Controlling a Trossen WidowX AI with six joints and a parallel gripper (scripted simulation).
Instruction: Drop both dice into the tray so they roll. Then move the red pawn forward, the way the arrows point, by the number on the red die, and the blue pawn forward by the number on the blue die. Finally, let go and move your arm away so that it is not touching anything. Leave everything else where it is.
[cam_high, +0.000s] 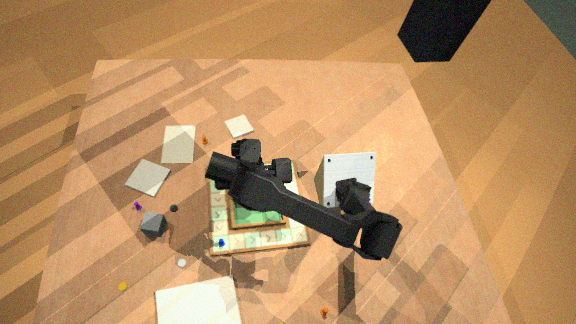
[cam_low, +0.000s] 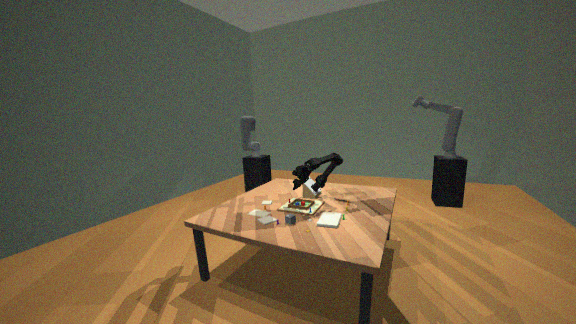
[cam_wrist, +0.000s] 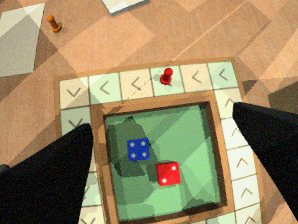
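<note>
The red pawn is 120 mm below my gripper tip, 70 mm to the right of it and 40 mm behind it. Also, from my gripper tip: blue pawn (140 mm to the left, 120 mm below, 110 mm ahead); red die (120 mm below, 50 mm to the left, 10 mm behind); blue die (120 mm below, 20 mm ahead, 10 mm to the left).
</note>
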